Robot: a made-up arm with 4 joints. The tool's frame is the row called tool.
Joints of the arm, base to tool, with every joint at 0 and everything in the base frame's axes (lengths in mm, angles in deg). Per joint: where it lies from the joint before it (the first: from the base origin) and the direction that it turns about. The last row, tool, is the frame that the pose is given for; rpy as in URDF.
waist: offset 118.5 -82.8 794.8 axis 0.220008 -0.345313 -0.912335
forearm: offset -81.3 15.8 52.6 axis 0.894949 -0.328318 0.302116
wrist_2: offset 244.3 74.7 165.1 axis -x
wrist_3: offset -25.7 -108.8 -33 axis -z
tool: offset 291 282.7 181.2 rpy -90 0 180
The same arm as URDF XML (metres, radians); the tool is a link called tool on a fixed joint. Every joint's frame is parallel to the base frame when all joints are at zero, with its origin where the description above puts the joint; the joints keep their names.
<robot name="arm">
<joint name="tool_joint" type="fixed"><parent link="link4"/><child link="tool"/><origin xyz="0.291 0.2827 0.1812" rpy="-1.5708 0 3.1416"/></joint>
<joint name="wrist_3" type="continuous"><parent link="link3"/><child link="link4"/><origin xyz="-0.0257 -0.1088 -0.033" rpy="0 0 0"/><axis xyz="0 0 -1"/></joint>
<joint name="wrist_2" type="continuous"><parent link="link2"/><child link="link3"/><origin xyz="0.2443 0.0747 0.1651" rpy="0 0 0"/><axis xyz="-1 0 0"/></joint>
<joint name="forearm" type="continuous"><parent link="link1"/><child link="link2"/><origin xyz="-0.0813 0.0158 0.0526" rpy="0 0 0"/><axis xyz="0.894949 -0.328318 0.302116"/></joint>
<joint name="waist" type="continuous"><parent link="base_link"/><child link="link1"/><origin xyz="0.1185 -0.0828 0.7948" rpy="0 0 0"/><axis xyz="0.220008 -0.345313 -0.912335"/></joint>
<link name="base_link"/>
<link name="link1"/>
<link name="link2"/>
<link name="link3"/>
<link name="link4"/>
<link name="tool"/>
</robot>

